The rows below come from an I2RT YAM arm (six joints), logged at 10 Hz.
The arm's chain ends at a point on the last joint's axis. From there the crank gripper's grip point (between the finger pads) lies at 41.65 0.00 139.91 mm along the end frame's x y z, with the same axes.
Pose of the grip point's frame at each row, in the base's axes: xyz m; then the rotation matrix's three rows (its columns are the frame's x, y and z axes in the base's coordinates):
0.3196 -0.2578 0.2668; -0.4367 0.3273 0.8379; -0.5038 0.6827 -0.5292; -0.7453 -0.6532 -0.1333
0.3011 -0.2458 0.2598; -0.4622 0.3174 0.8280; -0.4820 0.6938 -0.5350; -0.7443 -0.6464 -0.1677
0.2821 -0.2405 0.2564; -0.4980 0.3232 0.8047; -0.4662 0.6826 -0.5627; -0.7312 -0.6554 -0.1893
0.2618 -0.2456 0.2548; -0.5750 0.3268 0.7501; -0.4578 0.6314 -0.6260; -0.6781 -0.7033 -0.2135
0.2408 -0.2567 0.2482; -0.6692 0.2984 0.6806; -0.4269 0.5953 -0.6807; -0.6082 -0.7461 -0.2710
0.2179 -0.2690 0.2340; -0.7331 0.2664 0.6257; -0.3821 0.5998 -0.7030; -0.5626 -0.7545 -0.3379
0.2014 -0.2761 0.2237; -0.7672 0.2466 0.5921; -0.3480 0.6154 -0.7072; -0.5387 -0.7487 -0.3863
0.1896 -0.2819 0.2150; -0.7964 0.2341 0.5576; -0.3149 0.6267 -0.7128; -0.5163 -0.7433 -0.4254
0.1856 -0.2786 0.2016; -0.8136 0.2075 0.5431; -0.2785 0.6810 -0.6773; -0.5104 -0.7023 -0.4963
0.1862 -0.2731 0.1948; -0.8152 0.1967 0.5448; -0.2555 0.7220 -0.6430; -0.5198 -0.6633 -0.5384
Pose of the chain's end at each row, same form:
0.2206 -0.1628 0.3165; -0.4367 0.3273 0.8379; -0.5038 0.6827 -0.5292; -0.7453 -0.6532 -0.1333
0.2045 -0.1509 0.3143; -0.4622 0.3174 0.8280; -0.4820 0.6938 -0.5350; -0.7443 -0.6464 -0.1677
0.1903 -0.1424 0.3133; -0.4980 0.3232 0.8047; -0.4662 0.6826 -0.5627; -0.7312 -0.6554 -0.1893
0.1808 -0.1389 0.3129; -0.5750 0.3268 0.7501; -0.4578 0.6314 -0.6260; -0.6781 -0.7033 -0.2135
0.1734 -0.1437 0.3114; -0.6692 0.2984 0.6806; -0.4269 0.5953 -0.6807; -0.6082 -0.7461 -0.2710
0.1609 -0.1547 0.3047; -0.7331 0.2664 0.6257; -0.3821 0.5998 -0.7030; -0.5626 -0.7545 -0.3379
0.1505 -0.1627 0.3002; -0.7672 0.2466 0.5921; -0.3480 0.6154 -0.7072; -0.5387 -0.7487 -0.3863
0.1448 -0.1691 0.2960; -0.7964 0.2341 0.5576; -0.3149 0.6267 -0.7128; -0.5163 -0.7433 -0.4254
0.1435 -0.1722 0.2923; -0.8136 0.2075 0.5431; -0.2785 0.6810 -0.6773; -0.5104 -0.7023 -0.4963
0.1439 -0.1725 0.2918; -0.8152 0.1967 0.5448; -0.2555 0.7220 -0.6430; -0.5198 -0.6633 -0.5384

